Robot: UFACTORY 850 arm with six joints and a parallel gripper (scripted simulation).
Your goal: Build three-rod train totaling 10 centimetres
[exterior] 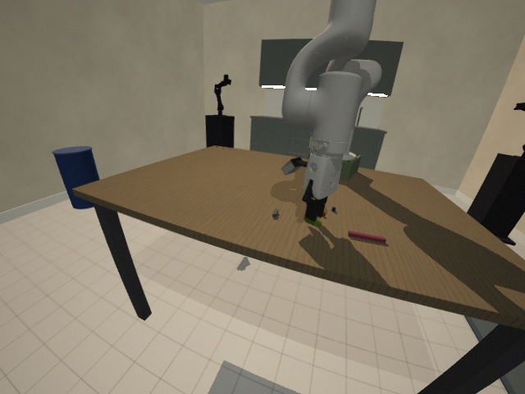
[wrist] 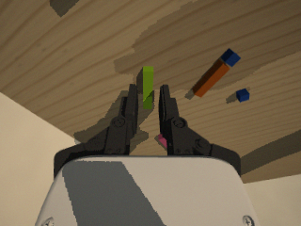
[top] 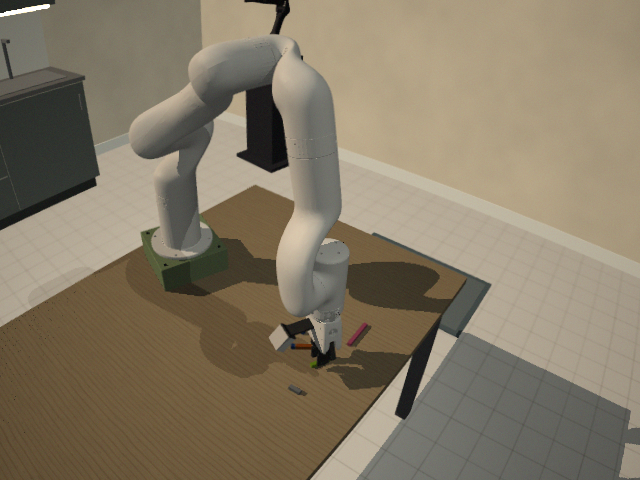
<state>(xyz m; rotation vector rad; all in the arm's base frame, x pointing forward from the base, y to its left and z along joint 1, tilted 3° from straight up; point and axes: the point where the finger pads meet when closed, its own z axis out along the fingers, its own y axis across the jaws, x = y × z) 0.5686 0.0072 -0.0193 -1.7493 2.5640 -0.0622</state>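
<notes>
The lime rod lies 30 mm below my hand. Also, from my hand: pink rod: 10 mm ahead, 140 mm to the left, 30 mm below; grey rod: 20 mm ahead, 100 mm to the right, 30 mm below; orange rod: 60 mm behind, 10 mm to the left, 30 mm below.
</notes>
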